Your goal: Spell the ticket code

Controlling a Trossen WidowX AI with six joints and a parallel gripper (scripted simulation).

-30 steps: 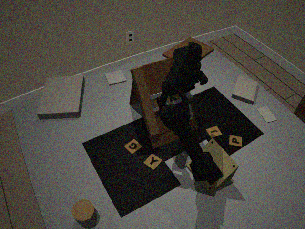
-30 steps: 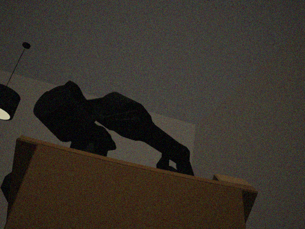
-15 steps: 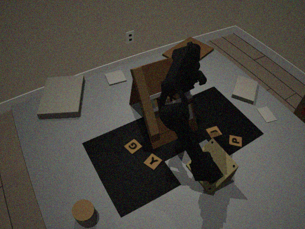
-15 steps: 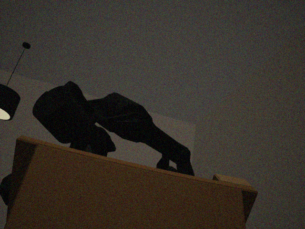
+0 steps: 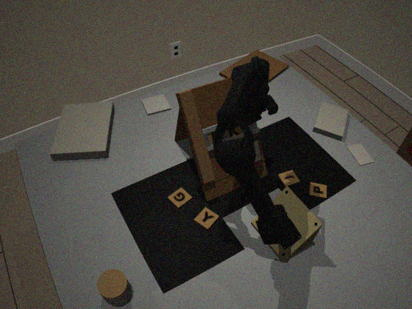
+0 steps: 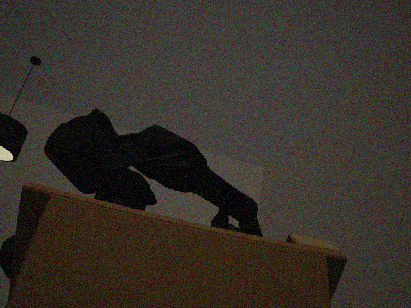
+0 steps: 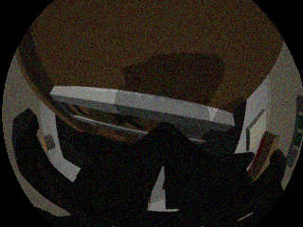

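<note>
Right now my gripper tip is 15 cm past the j tile, 12 cm to the left of it and 16 cm above it. The rest, counted from my gripper tip: y tile: 17 cm behind, 21 cm to the left, 16 cm below; white ticket: 5 cm behind, 1 cm to the right, 8 cm below; black mat: 14 cm behind, 5 cm to the left, 16 cm below.
</note>
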